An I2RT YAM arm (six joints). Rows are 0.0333 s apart.
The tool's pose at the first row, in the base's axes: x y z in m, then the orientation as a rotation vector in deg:
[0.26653, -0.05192, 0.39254, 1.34, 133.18, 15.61]
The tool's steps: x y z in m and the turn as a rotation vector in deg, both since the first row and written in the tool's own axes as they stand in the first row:
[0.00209, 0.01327, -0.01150, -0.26, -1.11, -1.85]
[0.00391, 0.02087, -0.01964, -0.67, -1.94, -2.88]
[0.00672, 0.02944, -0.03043, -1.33, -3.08, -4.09]
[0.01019, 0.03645, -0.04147, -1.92, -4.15, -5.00]
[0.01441, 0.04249, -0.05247, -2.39, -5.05, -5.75]
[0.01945, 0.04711, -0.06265, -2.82, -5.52, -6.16]
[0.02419, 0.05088, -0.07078, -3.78, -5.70, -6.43]
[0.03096, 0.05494, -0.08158, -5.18, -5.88, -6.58]
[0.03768, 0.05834, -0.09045, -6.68, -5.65, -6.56]
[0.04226, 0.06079, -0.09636, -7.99, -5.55, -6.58]
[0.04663, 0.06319, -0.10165, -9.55, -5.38, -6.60]
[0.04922, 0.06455, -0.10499, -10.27, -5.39, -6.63]
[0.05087, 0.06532, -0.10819, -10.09, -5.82, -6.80]
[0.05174, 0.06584, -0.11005, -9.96, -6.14, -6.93]
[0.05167, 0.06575, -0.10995, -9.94, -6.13, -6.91]
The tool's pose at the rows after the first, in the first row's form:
[0.25597, -0.04092, 0.40149, -0.78, 131.94, 14.91]
[0.24837, -0.03485, 0.40722, -2.06, 130.99, 14.81]
[0.23813, -0.02823, 0.41422, -3.61, 129.68, 14.88]
[0.22735, -0.02312, 0.42061, -4.77, 128.46, 15.03]
[0.21614, -0.01888, 0.42623, -5.72, 127.43, 15.12]
[0.20505, -0.01578, 0.43044, -6.32, 126.86, 15.37]
[0.19568, -0.01316, 0.43330, -7.06, 126.50, 16.31]
[0.18298, -0.01055, 0.43658, -7.88, 126.07, 17.80]
[0.17173, -0.00823, 0.43846, -8.62, 126.02, 19.53]
[0.16415, -0.00649, 0.43968, -9.29, 125.86, 21.00]
[0.15717, -0.00471, 0.44062, -10.09, 125.70, 22.76]
[0.15289, -0.00375, 0.44130, -10.47, 125.53, 23.55]
[0.14940, -0.00344, 0.44244, -10.50, 125.13, 23.22]
[0.14743, -0.00319, 0.44317, -10.53, 124.83, 22.98]
[0.14756, -0.00327, 0.44314, -10.50, 124.85, 22.97]

